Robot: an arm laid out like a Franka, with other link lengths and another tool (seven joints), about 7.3 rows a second.
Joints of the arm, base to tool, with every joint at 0 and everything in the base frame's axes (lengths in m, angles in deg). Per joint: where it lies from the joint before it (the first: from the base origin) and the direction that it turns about. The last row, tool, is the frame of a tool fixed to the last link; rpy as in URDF.
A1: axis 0 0 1 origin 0.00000 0.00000 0.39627
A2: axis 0 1 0 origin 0.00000 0.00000 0.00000
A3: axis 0 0 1 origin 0.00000 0.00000 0.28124
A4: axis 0 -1 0 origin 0.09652 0.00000 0.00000
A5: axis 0 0 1 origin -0.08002 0.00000 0.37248
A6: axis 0 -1 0 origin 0.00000 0.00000 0.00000
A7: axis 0 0 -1 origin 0.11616 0.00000 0.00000
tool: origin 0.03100 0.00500 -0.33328 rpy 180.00 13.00 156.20
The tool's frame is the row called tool.
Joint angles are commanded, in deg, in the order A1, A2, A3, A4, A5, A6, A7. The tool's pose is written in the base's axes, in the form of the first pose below.
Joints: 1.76 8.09 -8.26 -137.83 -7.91 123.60 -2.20
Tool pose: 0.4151 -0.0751 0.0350 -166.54 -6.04 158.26
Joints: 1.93 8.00 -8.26 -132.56 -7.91 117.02 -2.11
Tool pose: 0.4302 -0.0796 0.0623 -165.51 -6.94 157.67
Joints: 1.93 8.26 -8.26 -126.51 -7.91 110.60 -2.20
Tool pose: 0.4493 -0.0853 0.0935 -164.72 -7.29 157.05
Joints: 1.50 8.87 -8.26 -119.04 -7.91 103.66 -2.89
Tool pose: 0.4726 -0.0946 0.1324 -164.27 -7.26 156.48
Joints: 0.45 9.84 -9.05 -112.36 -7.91 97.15 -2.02
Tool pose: 0.4829 -0.1155 0.1659 -163.00 -7.44 152.98
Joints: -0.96 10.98 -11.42 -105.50 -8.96 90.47 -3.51
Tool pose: 0.4828 -0.1577 0.2020 -161.35 -8.00 150.01
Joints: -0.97 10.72 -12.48 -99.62 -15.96 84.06 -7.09
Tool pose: 0.4774 -0.2076 0.2527 -155.65 -7.48 152.76
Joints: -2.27 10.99 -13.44 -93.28 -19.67 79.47 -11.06
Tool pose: 0.4769 -0.2497 0.3002 -153.23 -6.53 153.41
